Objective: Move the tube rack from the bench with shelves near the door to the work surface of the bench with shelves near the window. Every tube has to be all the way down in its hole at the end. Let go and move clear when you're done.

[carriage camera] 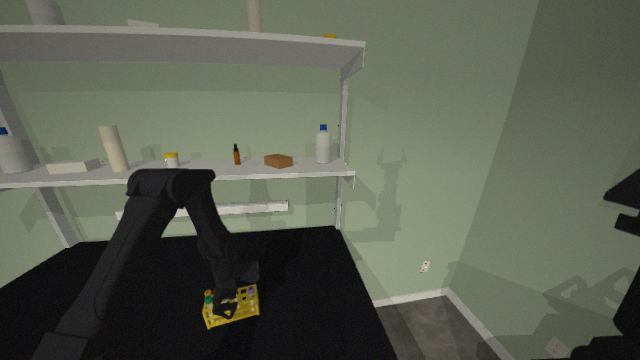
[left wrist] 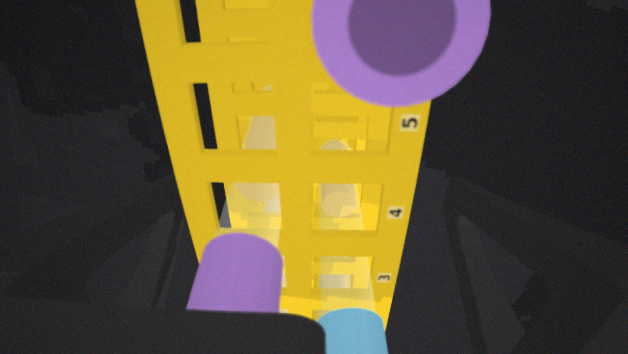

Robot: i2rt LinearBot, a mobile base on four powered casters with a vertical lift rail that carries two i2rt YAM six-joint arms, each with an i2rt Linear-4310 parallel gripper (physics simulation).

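Places are measured from the left arm's base along level axes (x left, y back, z up), in centimetres.
Pixels of known places: left gripper, fingertip midpoint: (carriage camera: 231, 304) (left wrist: 316, 189).
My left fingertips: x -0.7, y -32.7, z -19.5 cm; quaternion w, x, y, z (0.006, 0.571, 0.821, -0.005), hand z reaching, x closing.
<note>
Ahead of a thing's pixels: the offset from my left fingertips to its top centre. "*": to the spot under its first point. Level surfaces: height alone.
The yellow tube rack @(dy -0.6, dx -0.1, dz +3.1 cm) (carriage camera: 248, 311) (left wrist: 295, 167) stands on the black bench top @(dz -5.3 cm) (carriage camera: 310, 320). It holds capped tubes. A green cap @(* dy +3.3, dx +4.9, dz +6.5 cm) (carriage camera: 208, 299) is at its left end, and a purple cap @(* dy -1.0, dx -7.5, dz +6.4 cm) (carriage camera: 251, 290) near its right end. In the left wrist view a large purple cap @(dy -1.6, dx -6.8, dz +6.6 cm) (left wrist: 400, 91), another purple cap @(dy -2.1, dx -0.8, dz +6.6 cm) (left wrist: 235, 275) and a light blue cap @(* dy +1.1, dx -0.1, dz +5.4 cm) (left wrist: 353, 332) show. My left gripper (carriage camera: 227, 311) (left wrist: 316, 189) is open over the rack, one finger on each side. Its arm and a dark part hide some tubes; their seating depth is unclear. My right gripper (carriage camera: 625, 211) is open, partly visible at the right edge.
A white shelf (carriage camera: 310, 174) above the bench holds a white bottle @(dy -44.2, dx -29.5, dz +58.2 cm) (carriage camera: 323, 147), a brown box @(dy -36.4, dx -9.7, dz +44.4 cm) (carriage camera: 278, 161), a small amber bottle @(dy -36.4, dx +9.2, dz +49.6 cm) (carriage camera: 236, 156) and a beige cylinder @(dy -22.4, dx +51.8, dz +58.2 cm) (carriage camera: 114, 150). A higher shelf @(dz +84.2 cm) (carriage camera: 200, 47) spans above. The bench's right edge borders the grey floor @(dz -96.7 cm) (carriage camera: 425, 330).
</note>
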